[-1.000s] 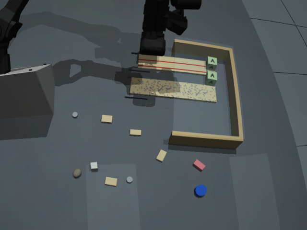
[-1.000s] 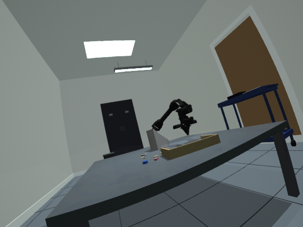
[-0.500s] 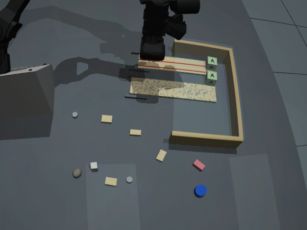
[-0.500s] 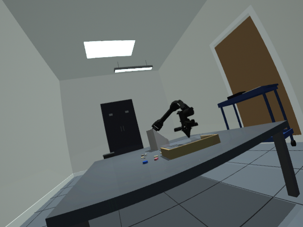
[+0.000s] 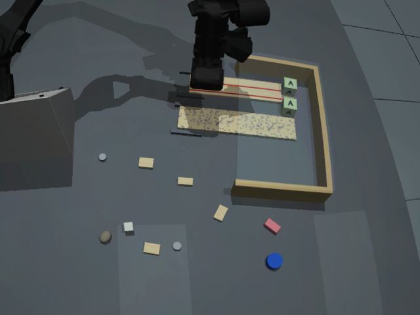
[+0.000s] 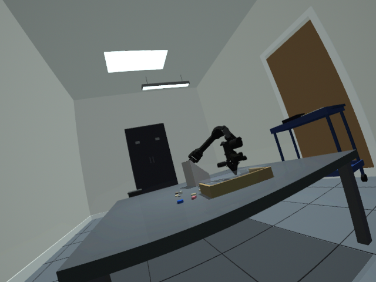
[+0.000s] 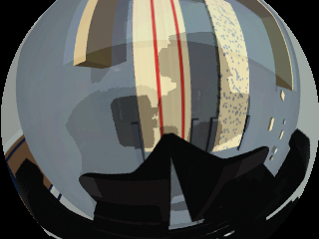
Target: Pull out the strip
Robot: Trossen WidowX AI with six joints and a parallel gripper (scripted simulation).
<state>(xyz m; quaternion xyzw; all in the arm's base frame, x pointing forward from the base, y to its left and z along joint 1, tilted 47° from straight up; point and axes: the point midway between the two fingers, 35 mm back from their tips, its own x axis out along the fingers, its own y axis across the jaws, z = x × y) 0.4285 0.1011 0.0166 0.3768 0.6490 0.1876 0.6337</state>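
My gripper tip is 11 cm to the left of the speckled strip, 5 cm short of it and 3 cm above it. The rest, counted from my gripper tip: blue disc 41 cm to the right, 4 cm ahead, 2 cm below; then pink block 34 cm to the right, 6 cm ahead, 3 cm below; then white cube 30 cm to the right, 20 cm behind, 2 cm below.
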